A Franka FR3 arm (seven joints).
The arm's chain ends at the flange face. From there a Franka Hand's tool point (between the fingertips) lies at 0.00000 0.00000 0.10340 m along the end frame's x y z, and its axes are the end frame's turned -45 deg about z.
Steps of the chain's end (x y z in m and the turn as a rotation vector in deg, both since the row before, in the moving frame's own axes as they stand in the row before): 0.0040, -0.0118, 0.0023, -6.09, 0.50, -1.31; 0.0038, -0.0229, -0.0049, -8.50, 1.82, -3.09; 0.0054, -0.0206, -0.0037, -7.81, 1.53, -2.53; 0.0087, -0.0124, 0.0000, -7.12, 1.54, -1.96; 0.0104, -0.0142, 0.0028, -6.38, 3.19, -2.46
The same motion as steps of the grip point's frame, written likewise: 0.0041, 0.0030, 0.0017, -4.66, -3.95, -1.31; 0.0107, -0.0002, -0.0061, -7.30, -4.72, -3.09; 0.0107, 0.0013, -0.0047, -6.60, -4.44, -2.53; 0.0080, 0.0085, -0.0008, -6.12, -3.95, -1.96; 0.0136, 0.0096, 0.0020, -6.77, -2.26, -2.46
